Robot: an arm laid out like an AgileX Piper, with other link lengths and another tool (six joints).
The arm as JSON. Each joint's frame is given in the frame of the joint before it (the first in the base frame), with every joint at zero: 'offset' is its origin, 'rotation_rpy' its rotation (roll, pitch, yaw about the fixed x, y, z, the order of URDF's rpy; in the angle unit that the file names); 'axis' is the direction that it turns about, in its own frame. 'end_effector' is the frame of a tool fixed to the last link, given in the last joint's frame.
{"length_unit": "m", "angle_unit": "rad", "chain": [
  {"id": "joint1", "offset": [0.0, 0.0, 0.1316], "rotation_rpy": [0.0, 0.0, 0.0], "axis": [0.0, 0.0, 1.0]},
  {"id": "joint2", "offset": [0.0, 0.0, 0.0], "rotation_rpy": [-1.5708, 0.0, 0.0], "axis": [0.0, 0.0, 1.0]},
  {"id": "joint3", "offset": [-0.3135, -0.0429, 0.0], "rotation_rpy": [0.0, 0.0, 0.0], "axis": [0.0, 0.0, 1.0]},
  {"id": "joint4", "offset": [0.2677, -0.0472, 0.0], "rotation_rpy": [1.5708, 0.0, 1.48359], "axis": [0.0, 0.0, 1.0]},
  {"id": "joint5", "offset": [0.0, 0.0, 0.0], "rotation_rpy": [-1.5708, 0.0, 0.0], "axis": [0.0, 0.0, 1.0]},
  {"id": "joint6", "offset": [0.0, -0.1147, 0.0], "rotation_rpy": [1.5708, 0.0, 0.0], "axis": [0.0, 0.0, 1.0]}
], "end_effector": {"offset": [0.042, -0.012, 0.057], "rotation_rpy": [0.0, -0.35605, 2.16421]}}
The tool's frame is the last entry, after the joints.
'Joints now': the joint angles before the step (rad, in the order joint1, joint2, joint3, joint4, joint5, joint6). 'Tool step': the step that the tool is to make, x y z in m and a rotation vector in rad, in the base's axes. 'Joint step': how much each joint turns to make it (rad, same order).
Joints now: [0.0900, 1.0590, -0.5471, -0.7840, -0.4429, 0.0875]
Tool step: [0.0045, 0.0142, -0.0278, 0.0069, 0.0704, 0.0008]
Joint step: [0.0864, 0.0641, 0.0277, 0.2014, 0.0258, -0.1629]
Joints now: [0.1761, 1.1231, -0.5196, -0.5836, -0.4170, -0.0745]
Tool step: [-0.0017, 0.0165, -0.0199, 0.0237, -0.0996, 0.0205]
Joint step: [0.0868, 0.0732, 0.1125, 0.3218, -0.2435, -0.3258]
